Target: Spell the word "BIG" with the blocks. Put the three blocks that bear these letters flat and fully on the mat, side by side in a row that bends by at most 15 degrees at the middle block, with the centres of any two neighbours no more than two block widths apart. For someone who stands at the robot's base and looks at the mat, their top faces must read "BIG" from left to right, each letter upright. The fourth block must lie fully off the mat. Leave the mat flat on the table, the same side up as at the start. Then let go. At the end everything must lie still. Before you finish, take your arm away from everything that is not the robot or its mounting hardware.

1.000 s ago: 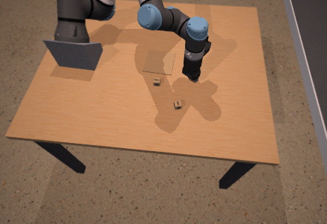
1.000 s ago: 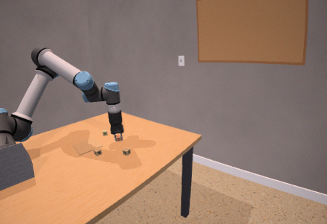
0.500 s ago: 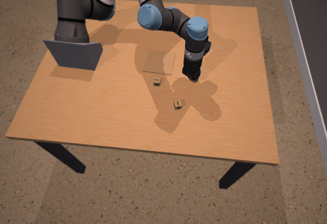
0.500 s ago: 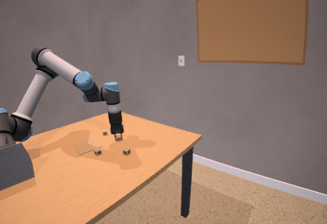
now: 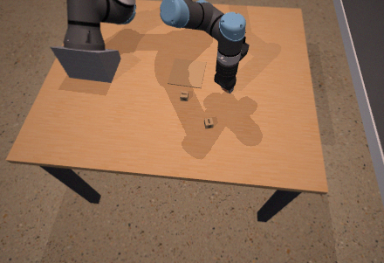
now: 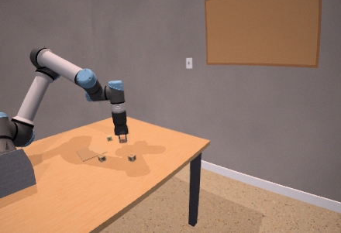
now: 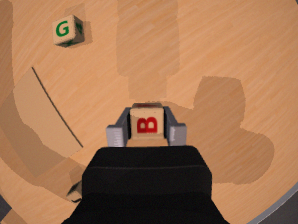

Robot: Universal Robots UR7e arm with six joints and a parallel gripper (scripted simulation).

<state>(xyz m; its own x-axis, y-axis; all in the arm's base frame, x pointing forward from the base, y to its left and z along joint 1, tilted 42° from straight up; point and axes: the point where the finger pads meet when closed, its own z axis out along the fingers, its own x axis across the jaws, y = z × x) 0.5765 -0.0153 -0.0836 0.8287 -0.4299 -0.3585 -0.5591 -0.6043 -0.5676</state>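
Right now the tan mat is 170 mm behind my hand, 80 mm to the left of it and 40 mm below it. The rest, counted from my hand: B block right at my hand.
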